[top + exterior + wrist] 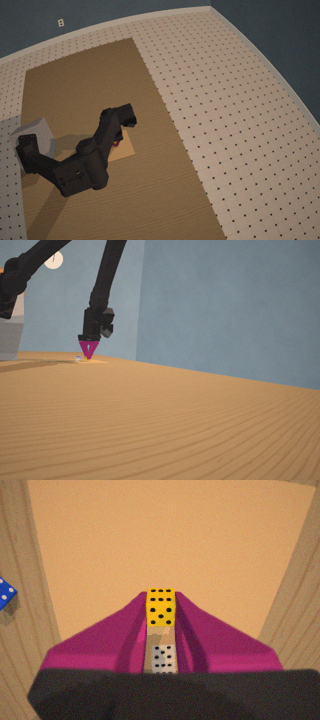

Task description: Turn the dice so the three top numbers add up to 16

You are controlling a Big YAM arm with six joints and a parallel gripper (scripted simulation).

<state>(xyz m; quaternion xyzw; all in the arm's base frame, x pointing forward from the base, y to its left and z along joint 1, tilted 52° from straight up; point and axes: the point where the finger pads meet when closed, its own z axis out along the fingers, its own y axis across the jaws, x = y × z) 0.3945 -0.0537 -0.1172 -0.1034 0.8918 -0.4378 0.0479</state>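
Right now my hand is right at the yellow die. The rest, counted from my hand: mat: 2 cm below; then white die: 5 cm behind, 1 cm to the right, 1 cm below; then blue die: 1 cm behind, 10 cm to the left, 1 cm below.
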